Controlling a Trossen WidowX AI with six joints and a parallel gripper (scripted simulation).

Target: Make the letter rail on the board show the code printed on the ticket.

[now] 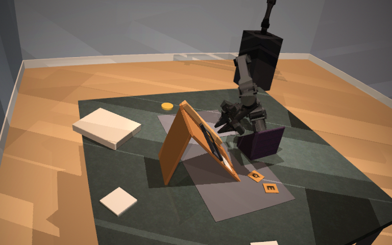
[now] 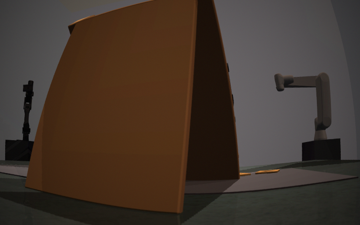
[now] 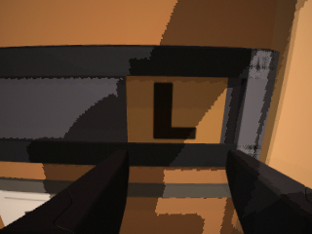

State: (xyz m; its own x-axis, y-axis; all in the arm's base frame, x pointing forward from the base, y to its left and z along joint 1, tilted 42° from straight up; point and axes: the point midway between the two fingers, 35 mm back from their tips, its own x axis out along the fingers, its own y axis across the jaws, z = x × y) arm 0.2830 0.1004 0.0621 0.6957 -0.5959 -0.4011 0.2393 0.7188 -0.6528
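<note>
The orange tile marked 2 lies 3 cm behind my gripper tip, 23 cm to the right of it and 18 cm below it. From my gripper tip the other things lie so: white ticket: 10 cm to the left, 10 cm below; then cream box: 38 cm ahead, 40 cm to the right, 16 cm below; then grey mat: 10 cm behind, 5 cm to the right, 18 cm below.
</note>
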